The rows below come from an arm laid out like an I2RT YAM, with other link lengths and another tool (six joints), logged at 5 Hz.
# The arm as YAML. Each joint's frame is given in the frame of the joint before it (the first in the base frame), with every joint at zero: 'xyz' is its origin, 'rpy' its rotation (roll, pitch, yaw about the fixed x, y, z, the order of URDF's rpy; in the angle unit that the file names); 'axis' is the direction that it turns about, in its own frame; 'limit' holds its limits. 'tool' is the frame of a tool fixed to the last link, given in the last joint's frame.
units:
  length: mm
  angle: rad
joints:
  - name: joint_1
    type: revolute
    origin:
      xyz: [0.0, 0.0, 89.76]
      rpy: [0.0, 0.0, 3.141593]
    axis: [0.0, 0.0, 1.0]
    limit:
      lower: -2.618
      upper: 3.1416
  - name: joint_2
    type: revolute
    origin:
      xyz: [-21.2, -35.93, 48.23]
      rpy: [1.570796, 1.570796, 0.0]
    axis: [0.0, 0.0, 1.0]
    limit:
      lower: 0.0
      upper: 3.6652
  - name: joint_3
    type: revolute
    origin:
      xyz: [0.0, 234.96, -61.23]
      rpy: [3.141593, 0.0, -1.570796]
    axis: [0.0, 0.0, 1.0]
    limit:
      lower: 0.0
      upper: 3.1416
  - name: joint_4
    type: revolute
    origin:
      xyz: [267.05, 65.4, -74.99]
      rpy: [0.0, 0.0, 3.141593]
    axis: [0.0, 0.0, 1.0]
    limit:
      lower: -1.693
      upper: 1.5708
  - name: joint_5
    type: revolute
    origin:
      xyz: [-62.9, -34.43, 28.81]
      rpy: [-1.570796, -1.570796, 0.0]
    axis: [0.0, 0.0, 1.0]
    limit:
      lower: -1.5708
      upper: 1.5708
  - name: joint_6
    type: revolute
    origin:
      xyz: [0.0, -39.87, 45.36]
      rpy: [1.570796, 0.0, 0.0]
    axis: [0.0, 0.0, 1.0]
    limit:
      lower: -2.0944
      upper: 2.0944
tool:
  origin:
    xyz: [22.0, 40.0, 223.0]
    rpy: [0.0, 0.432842, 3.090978]
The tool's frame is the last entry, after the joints.
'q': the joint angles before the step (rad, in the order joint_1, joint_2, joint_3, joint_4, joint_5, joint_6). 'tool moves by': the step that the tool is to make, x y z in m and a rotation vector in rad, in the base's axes. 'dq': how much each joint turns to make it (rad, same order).
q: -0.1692 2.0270 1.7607 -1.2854 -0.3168 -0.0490
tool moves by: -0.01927 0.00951 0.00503 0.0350 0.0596 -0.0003
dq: -0.0004 -0.0001 -0.0001 -0.0648 -0.0244 -0.0004
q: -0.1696 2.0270 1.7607 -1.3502 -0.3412 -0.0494
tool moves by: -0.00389 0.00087 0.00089 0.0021 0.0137 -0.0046
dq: 0.0001 -0.0001 0.0000 -0.0122 0.0000 0.0050
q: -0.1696 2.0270 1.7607 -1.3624 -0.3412 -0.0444
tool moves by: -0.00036 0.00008 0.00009 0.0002 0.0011 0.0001
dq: 0.0001 0.0000 0.0000 -0.0012 0.0000 -0.0001
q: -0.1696 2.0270 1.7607 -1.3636 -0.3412 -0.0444
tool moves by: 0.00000 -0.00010 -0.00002 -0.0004 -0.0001 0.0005
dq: 0.0001 0.0000 0.0001 0.0000 0.0004 -0.0004
